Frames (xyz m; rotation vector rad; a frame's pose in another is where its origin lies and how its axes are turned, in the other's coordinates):
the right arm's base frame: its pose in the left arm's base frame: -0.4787 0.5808 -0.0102 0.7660 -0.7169 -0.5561
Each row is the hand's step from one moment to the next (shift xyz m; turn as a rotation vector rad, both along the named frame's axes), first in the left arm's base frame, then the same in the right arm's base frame.
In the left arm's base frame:
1: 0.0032 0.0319 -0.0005 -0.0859 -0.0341 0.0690
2: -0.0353 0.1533 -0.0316 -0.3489 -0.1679 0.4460
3: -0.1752 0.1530 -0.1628 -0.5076 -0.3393 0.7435
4: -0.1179 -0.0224 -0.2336 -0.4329 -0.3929 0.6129
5: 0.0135 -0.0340 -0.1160 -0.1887 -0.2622 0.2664
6: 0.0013 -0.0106 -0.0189 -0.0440 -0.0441 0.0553
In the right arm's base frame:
1: -0.0198 0.0194 -0.0161 -0.0058 0.0166 0.1140
2: -0.1381 0.0611 -0.0543 0.0578 0.1782 0.5601
3: -0.2753 -0.0675 -0.0165 0.1837 0.2753 0.9033
4: -0.1462 -0.2171 -0.0217 0.2190 0.1561 0.8032
5: -0.0114 -0.1078 -0.0551 0.1568 0.0127 0.3880
6: 0.0010 -0.0208 -0.0062 0.0225 0.0079 0.0798

